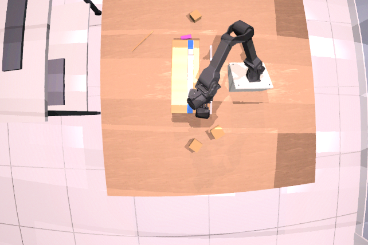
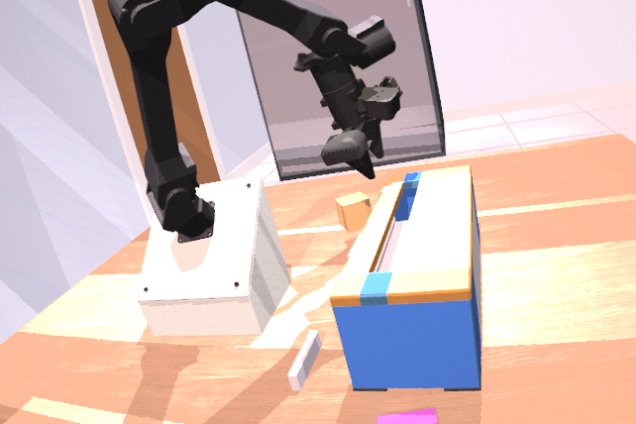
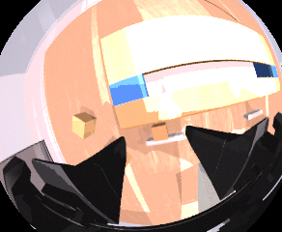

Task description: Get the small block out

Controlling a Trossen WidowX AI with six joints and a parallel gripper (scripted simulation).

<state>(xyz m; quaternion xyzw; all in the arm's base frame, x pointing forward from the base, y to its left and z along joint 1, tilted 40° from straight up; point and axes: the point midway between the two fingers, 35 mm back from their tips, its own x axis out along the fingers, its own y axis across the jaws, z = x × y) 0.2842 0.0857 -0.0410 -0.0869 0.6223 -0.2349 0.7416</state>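
Right now my gripper tip is 40 mm past the orange block, 20 mm to the right of it and 150 mm above it. Also, from my gripper tip: thin stick 280 mm ahead, 400 mm to the right, 160 mm below; then box 20 mm ahead, 140 mm to the right, 100 mm below.
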